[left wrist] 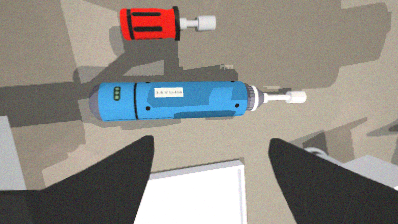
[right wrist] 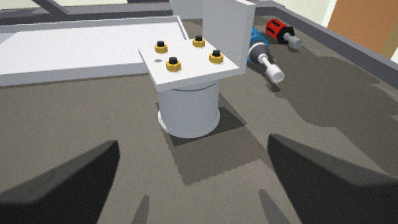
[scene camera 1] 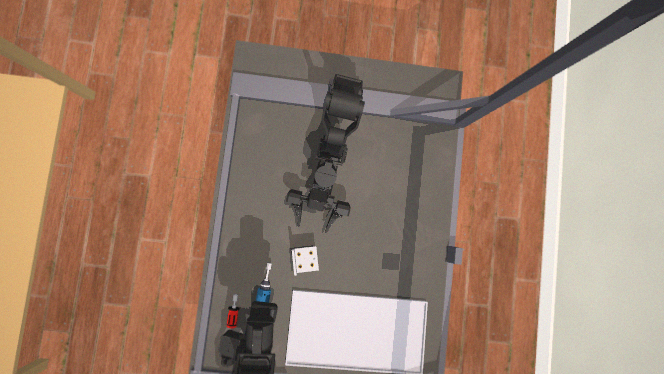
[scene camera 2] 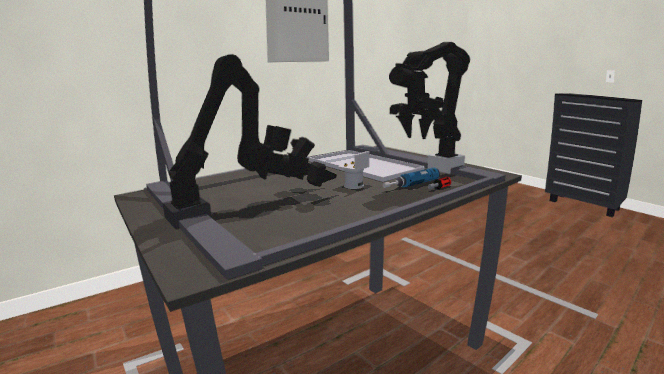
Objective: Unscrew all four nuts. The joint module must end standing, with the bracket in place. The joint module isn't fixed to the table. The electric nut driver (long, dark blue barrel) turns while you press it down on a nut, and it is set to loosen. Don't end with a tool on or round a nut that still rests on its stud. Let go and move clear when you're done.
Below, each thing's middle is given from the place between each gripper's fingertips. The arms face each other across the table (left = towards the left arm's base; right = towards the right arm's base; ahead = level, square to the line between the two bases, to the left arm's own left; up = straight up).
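Labels:
The joint module (right wrist: 191,111) is what I see 10 mm behind my right hand (scene camera 2: 329,173), 120 mm to the left of it and 30 mm below it. Counted from that same right hand, the white tray (scene camera 1: 323,325) is 210 mm behind, 310 mm to the left and 60 mm below, while the red-handled tool (left wrist: 134,27) sits 170 mm ahead, 330 mm to the left and 50 mm below.
The red-handled tool is 160 mm below my left hand (scene camera 2: 416,138), 90 mm ahead of it and 20 mm to the left of it. From my left hand, too, the white tray is 10 mm to the right, 290 mm behind and 170 mm below, and the joint module is 190 mm to the right, 80 mm behind and 150 mm below.

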